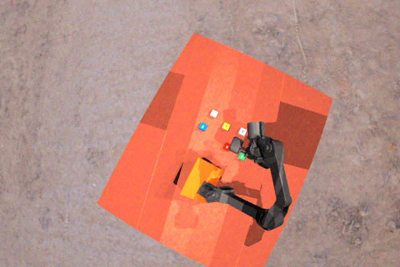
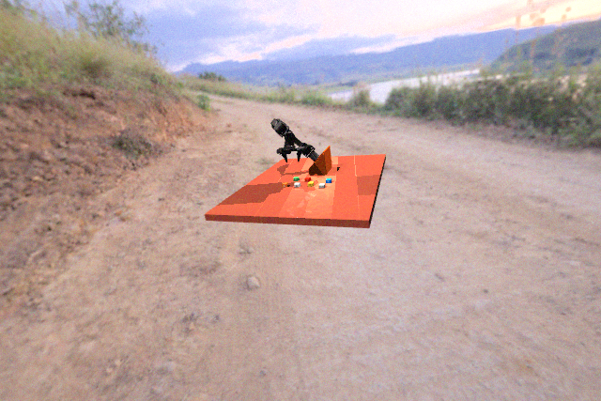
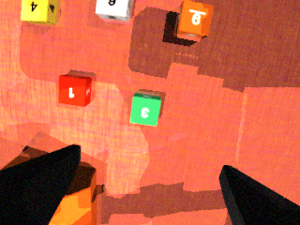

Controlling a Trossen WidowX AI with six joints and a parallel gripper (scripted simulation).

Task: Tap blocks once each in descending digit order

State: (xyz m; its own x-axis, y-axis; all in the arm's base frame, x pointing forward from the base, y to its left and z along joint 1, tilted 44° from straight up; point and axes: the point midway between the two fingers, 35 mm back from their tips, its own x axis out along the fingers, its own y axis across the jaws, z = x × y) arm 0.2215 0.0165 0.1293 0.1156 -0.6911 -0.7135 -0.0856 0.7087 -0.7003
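Now: the orange block 12 cm below my gripper tip, 11 cm ahead of it and 2 cm to the right of it. From my gripper tip the other things lie so: green block 12 cm below, 1 cm to the left; then white block 12 cm below, 10 cm ahead, 7 cm to the left; then red block 12 cm below, 9 cm to the left.
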